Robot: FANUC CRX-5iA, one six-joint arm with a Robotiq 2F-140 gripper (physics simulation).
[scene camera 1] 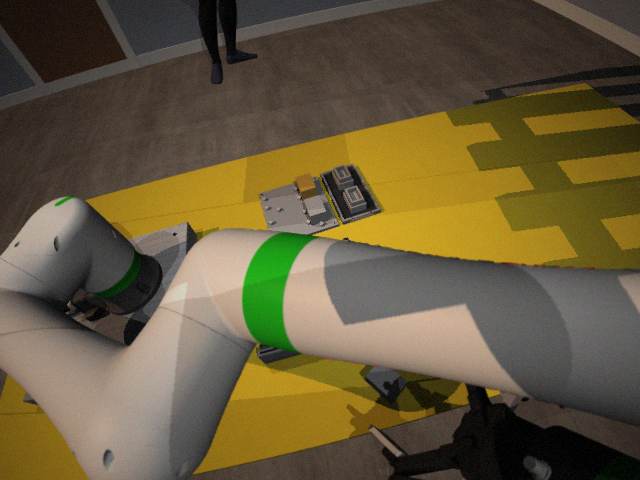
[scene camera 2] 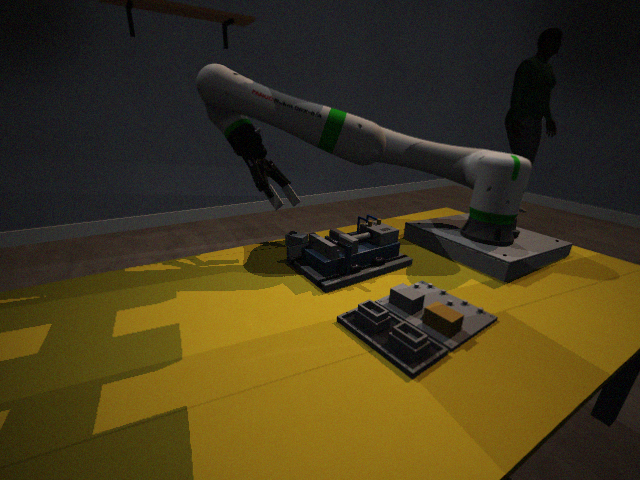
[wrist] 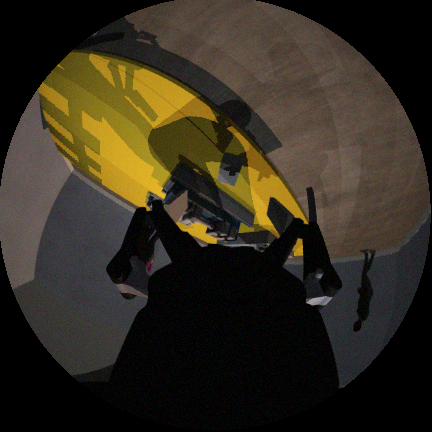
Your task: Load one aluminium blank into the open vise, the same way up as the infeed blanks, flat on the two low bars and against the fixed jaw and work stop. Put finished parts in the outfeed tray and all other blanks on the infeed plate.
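Observation:
My gripper [scene camera 1: 447,419] [scene camera 2: 285,198] [wrist: 227,201] is open and empty, raised over the far side of the vise in scene camera 2. The blue and grey vise [scene camera 2: 336,258] [wrist: 215,194] stands on a dark base; the arm mostly hides it in scene camera 1, and I cannot tell what lies between its jaws. A grey blank [scene camera 1: 315,208] [scene camera 2: 406,298] and an orange-brown block [scene camera 1: 305,184] [scene camera 2: 443,317] stand on the infeed plate [scene camera 1: 283,219] [scene camera 2: 473,324]. Two parts with rectangular pockets, one [scene camera 1: 355,198] [scene camera 2: 408,338] beside the other [scene camera 1: 342,176] [scene camera 2: 373,314], sit in the dark outfeed tray [scene camera 1: 361,217] [scene camera 2: 413,373].
A grey blocky object [scene camera 1: 385,381] [scene camera 2: 297,245] [wrist: 231,172] stands beyond the vise; its exact form is unclear. A dark slab [wrist: 280,215] lies near the table edge. The arm's grey base plate [scene camera 2: 537,253] stands beside the vise. A person [scene camera 1: 219,36] [scene camera 2: 532,98] [wrist: 365,295] stands beyond the table.

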